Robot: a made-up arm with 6 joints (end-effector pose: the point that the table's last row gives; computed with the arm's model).
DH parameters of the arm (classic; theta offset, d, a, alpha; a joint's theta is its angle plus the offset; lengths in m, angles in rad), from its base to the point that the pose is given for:
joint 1: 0 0.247 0.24 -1.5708
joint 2: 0 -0.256 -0.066 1.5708
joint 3: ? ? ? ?
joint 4: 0 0.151 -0.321 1.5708
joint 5: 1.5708 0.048 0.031 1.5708
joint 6: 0 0.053 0.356 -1.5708
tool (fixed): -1.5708 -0.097 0 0
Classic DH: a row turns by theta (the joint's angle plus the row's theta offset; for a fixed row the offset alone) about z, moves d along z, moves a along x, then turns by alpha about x.
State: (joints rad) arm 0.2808 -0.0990 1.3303 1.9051 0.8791 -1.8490
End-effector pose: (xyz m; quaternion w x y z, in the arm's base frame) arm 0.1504 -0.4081 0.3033 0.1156 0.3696 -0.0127 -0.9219
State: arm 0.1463 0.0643 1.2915 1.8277 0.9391 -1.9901
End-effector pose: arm 0.1104 -0.4198 0.2759 0.0394 0.2669 0.0542 -0.9614
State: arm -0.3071 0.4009 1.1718 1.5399 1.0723 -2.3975
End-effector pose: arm -0.0749 -0.3466 0.1884 0.2888 -0.1695 -0.3044 0.8917
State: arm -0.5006 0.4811 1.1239 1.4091 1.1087 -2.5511
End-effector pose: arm -0.1175 -0.2786 0.1699 0.4108 -0.2202 -0.3885 0.7949
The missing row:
joint 3: 0 -0.166 -0.006 -1.5708
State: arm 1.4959 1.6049 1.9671 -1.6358 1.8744 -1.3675
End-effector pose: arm 0.0053 -0.2367 0.6429 0.4976 0.6458 -0.4784 0.3262
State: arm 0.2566 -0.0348 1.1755 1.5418 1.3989 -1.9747
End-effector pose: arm 0.0330 -0.4276 0.1796 0.0484 -0.1151 -0.2127 0.9691
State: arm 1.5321 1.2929 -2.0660 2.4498 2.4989 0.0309
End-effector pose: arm 0.5864 0.3470 0.6831 0.7044 0.6541 0.2176 0.1691
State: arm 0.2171 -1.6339 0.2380 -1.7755 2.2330 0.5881
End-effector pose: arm 1.1240 -0.0638 0.2105 0.0903 -0.8375 -0.5339 0.0733
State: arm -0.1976 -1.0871 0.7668 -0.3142 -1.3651 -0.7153
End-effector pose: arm 0.5075 -0.2553 -0.1057 0.7742 -0.0631 -0.4515 -0.4391
